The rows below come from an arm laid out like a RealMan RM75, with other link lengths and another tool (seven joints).
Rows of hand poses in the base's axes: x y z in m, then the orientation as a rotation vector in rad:
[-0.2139, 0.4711, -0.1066, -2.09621, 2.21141, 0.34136]
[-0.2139, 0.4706, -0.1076, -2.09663, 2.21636, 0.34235]
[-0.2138, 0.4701, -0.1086, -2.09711, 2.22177, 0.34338]
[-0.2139, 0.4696, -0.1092, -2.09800, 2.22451, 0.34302]
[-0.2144, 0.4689, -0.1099, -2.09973, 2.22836, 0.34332]
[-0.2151, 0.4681, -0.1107, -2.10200, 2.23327, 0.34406]
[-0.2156, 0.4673, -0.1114, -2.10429, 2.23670, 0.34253]
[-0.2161, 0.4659, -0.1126, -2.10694, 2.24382, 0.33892]
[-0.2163, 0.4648, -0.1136, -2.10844, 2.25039, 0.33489]
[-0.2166, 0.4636, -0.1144, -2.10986, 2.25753, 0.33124]
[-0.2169, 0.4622, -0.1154, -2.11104, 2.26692, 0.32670]
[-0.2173, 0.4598, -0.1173, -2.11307, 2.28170, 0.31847]
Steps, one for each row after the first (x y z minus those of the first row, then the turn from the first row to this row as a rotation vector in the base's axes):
[0.0000, -0.0005, -0.0010, -0.00255, 0.00332, -0.00155]
[0.0001, -0.0010, -0.0020, -0.00537, 0.00694, -0.00323]
[0.0000, -0.0015, -0.0026, -0.00746, 0.00857, -0.00376]
[-0.0005, -0.0022, -0.0033, -0.01031, 0.01149, -0.00421]
[-0.0012, -0.0030, -0.0041, -0.01383, 0.01542, -0.00473]
[-0.0017, -0.0038, -0.0048, -0.01742, 0.01738, -0.00479]
[-0.0022, -0.0052, -0.0060, -0.02406, 0.02039, -0.00605]
[-0.0024, -0.0063, -0.0070, -0.03000, 0.02243, -0.00775]
[-0.0027, -0.0075, -0.0078, -0.03607, 0.02496, -0.00967]
[-0.0030, -0.0089, -0.0088, -0.04362, 0.02815, -0.01255]
[-0.0034, -0.0113, -0.0107, -0.05602, 0.03274, -0.01698]

